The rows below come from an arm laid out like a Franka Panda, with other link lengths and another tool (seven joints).
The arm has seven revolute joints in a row. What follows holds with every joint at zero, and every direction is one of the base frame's. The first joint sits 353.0 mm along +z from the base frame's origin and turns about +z. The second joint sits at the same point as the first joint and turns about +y. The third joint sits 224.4 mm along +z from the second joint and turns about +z. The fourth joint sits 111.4 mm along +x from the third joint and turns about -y. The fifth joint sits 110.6 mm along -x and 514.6 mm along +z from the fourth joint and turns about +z. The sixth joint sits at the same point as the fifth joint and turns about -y. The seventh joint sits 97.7 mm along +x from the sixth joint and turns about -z. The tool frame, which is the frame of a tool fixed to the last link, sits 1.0 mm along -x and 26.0 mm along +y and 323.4 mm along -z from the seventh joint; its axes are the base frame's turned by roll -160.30, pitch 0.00 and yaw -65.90 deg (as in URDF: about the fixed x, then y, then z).
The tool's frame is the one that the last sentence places.
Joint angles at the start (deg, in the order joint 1, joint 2, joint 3, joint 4, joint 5, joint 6, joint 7):
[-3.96, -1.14, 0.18, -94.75, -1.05, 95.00, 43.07]
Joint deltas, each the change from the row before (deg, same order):
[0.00, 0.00, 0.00, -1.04, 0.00, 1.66, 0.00]
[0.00, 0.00, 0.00, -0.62, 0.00, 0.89, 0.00]
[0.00, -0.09, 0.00, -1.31, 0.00, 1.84, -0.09]
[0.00, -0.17, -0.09, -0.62, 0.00, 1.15, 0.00]
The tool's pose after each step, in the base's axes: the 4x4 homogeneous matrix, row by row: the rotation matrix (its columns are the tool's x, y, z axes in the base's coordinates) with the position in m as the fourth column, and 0 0 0 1 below. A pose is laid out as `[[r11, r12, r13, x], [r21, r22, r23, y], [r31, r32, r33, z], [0, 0, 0, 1]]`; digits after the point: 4 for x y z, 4 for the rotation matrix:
[[-0.3851, -0.8569, 0.3427, 0.7540], [-0.9228, 0.3552, -0.1490, -0.0358], [0.0059, -0.3737, -0.9276, 0.3286], [0, 0, 0, 1]]
[[-0.3849, -0.8552, 0.3471, 0.7562], [-0.9229, 0.3549, -0.1492, -0.0359], [0.0044, -0.3778, -0.9259, 0.3236], [0, 0, 0, 1]]
[[-0.3829, -0.8518, 0.3574, 0.7605], [-0.9238, 0.3527, -0.1491, -0.0360], [0.0009, -0.3872, -0.9220, 0.3140], [0, 0, 0, 1]]
[[-0.3840, -0.8466, 0.3684, 0.7640], [-0.9233, 0.3535, -0.1502, -0.0374], [-0.0031, -0.3978, -0.9175, 0.3118], [0, 0, 0, 1]]

